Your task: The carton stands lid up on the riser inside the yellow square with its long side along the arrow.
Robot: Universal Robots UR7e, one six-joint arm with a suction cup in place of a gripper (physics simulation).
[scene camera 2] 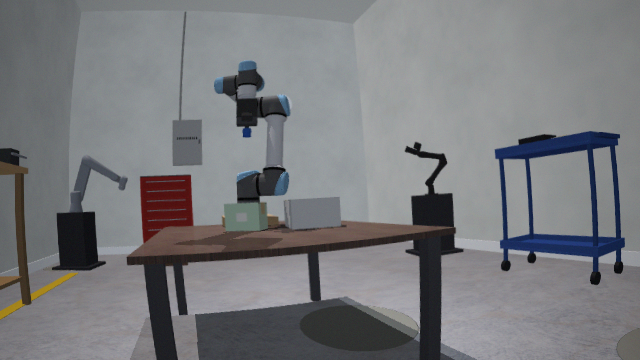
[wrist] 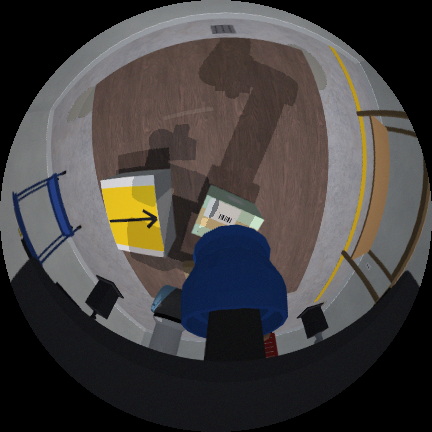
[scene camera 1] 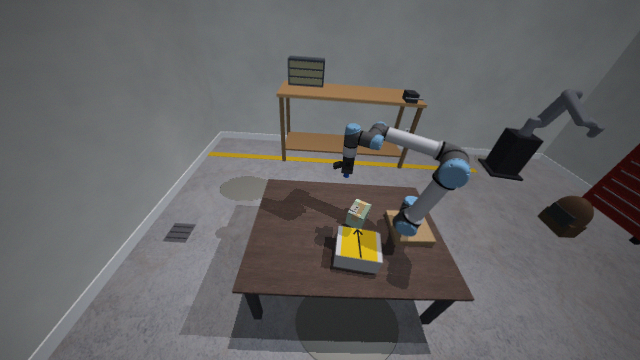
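The carton is a pale green box on the table beside the riser, turned at an angle to it. Its upper face shows tan patches and a white label with a barcode; whether that face is the lid I cannot tell. The riser is a white-grey block. The yellow square with a black arrow lies on its top, with no carton on it. My blue suction cup is open, high above the table, apart from the carton, and hides part of it in the wrist view.
The brown table bears both boxes and my arm's wooden base. A wooden shelf unit stands behind the table. A blue cart, a red cabinet and two other arms on black stands are farther off.
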